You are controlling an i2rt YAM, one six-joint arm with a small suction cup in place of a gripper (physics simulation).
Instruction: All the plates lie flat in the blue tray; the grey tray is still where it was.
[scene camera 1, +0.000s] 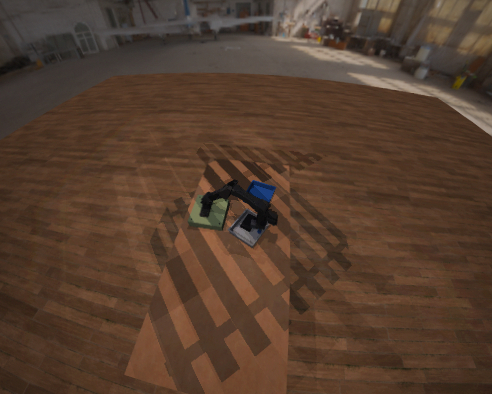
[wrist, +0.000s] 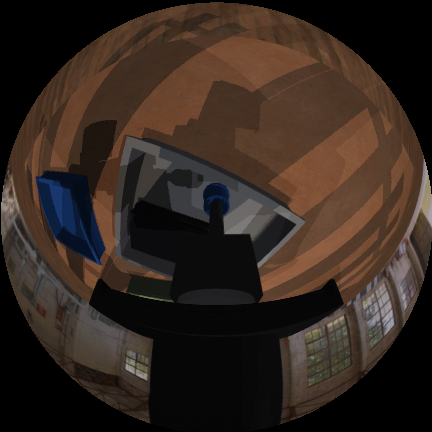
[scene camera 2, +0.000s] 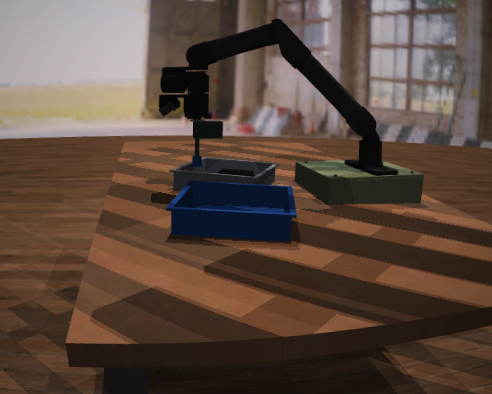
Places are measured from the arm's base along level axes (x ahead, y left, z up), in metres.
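Pixels of known places: hand, its tool point: (scene camera 1: 259, 231) (wrist: 215, 194) (scene camera 2: 196, 166); arm's base, origin of its link: (scene camera 1: 206, 206) (scene camera 2: 370, 168).
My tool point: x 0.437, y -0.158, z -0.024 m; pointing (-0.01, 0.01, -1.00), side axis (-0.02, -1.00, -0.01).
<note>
For each thing: its top centre in the pictures, then the offset to it from my tool point. Level surfaces: height alone.
- grey tray, centre of its top: (wrist: 190, 245) (scene camera 2: 227, 166) (scene camera 1: 249, 225) 0.077 m back, 0.038 m left, 0.006 m up
- black plate-like block, centre of its top: (wrist: 163, 243) (scene camera 2: 233, 173) (scene camera 1: 249, 221) 0.085 m back, 0.085 m left, 0.004 m down
- blue tray, centre of its top: (scene camera 2: 236, 195) (wrist: 58, 220) (scene camera 1: 259, 192) 0.031 m back, 0.382 m left, 0.006 m up
- wooden table, height of its surface: 0.044 m down
My suction cup (scene camera 1: 259, 231) (scene camera 2: 197, 161) (wrist: 216, 195) points down, low at one end of the grey tray (scene camera 1: 242, 237) (scene camera 2: 186, 180) (wrist: 240, 186). Suction is off and no plate hangs from the cup. A black plate-like block (scene camera 1: 246, 222) (scene camera 2: 236, 173) (wrist: 155, 217) is in the grey tray, beside the cup; the gripper body hides part of it in the wrist view. Whether it is one plate or several, and whether the cup touches anything, I cannot tell. The blue tray (scene camera 1: 261, 191) (scene camera 2: 230, 223) (wrist: 68, 212) stands apart from the grey tray; I make out no plate in it.
The arm stands on a green base block (scene camera 1: 214, 221) (scene camera 2: 370, 192) (wrist: 149, 288) beside the trays. The arm reaches over to the grey tray. The raised walls of both trays are obstacles at low height. Dark striped shadows cross the wooden table (scene camera 1: 200, 300) (scene camera 2: 200, 295).
</note>
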